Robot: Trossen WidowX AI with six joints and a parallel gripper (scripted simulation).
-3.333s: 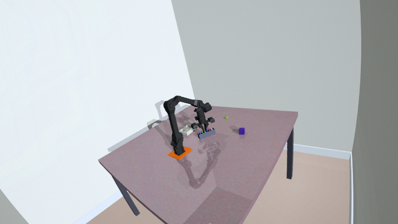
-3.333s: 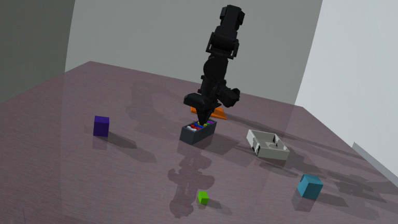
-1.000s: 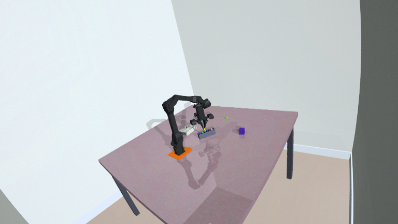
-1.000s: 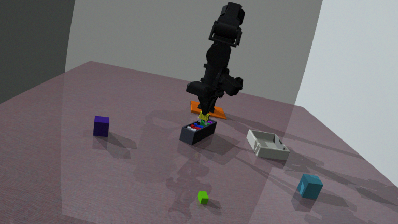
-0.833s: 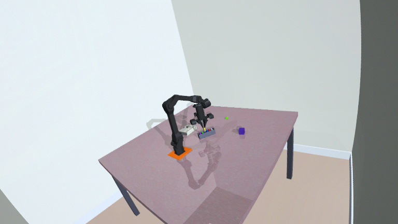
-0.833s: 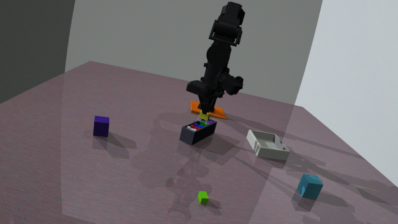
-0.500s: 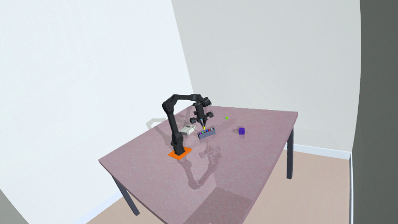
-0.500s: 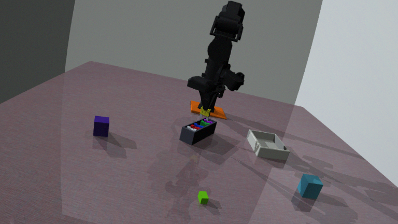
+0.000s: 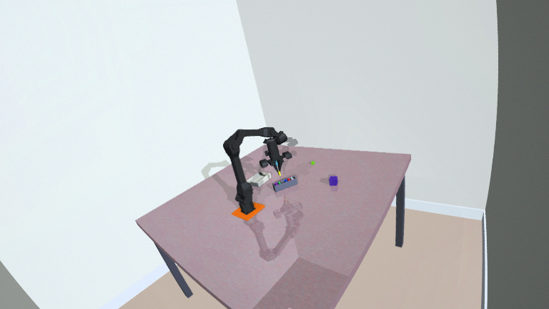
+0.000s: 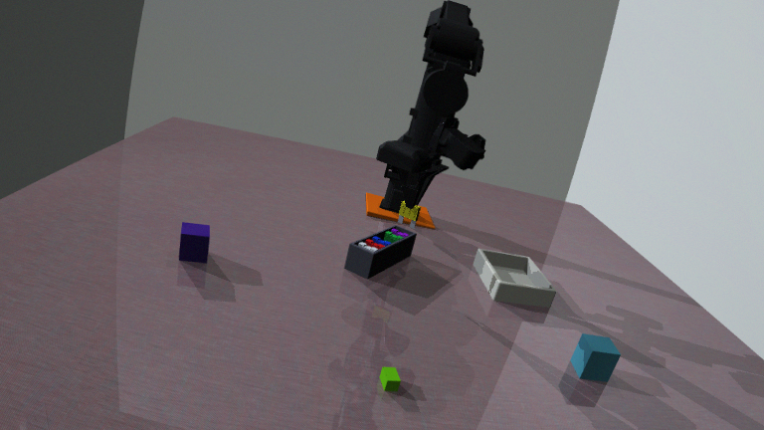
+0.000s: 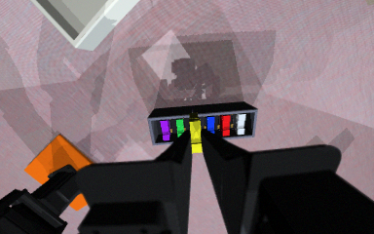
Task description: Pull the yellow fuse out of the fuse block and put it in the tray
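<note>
The tray lies 190 mm to the left of my gripper tip, 90 mm below it and 30 mm behind it. Round my gripper tip: green fuse: 70 mm below, 20 mm behind, 10 mm to the right; yellow fuse: 10 mm below; blue fuse: 70 mm below, 30 mm to the right, 10 mm ahead.
</note>
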